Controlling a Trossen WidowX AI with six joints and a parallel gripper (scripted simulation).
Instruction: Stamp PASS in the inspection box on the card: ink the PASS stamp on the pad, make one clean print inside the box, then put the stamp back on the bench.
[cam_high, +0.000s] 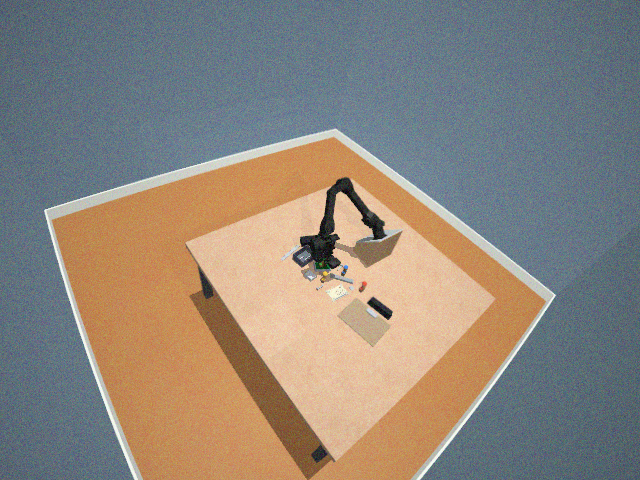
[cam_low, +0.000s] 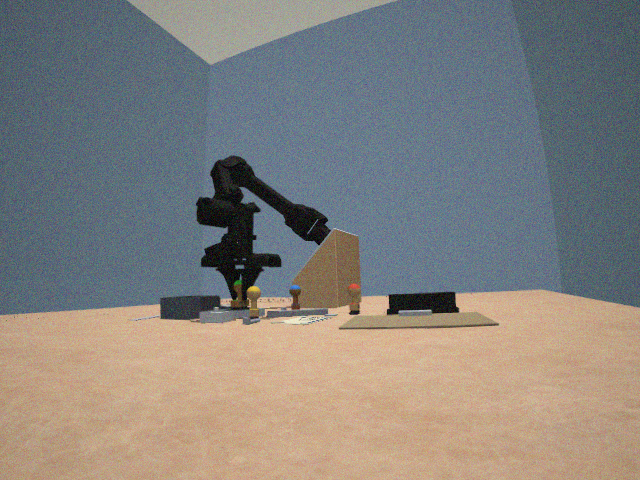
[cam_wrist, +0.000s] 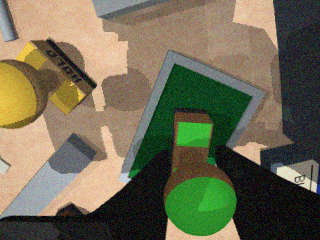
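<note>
Right now my gripper tip is right at the green-knobbed stamp. Round my gripper tip: green ink pad (3 cm below); yellow-knobbed stamp (6 cm ahead, 7 cm to the left, 2 cm below); blue stamp pad tin (8 cm behind, 8 cm to the right, 2 cm below).
</note>
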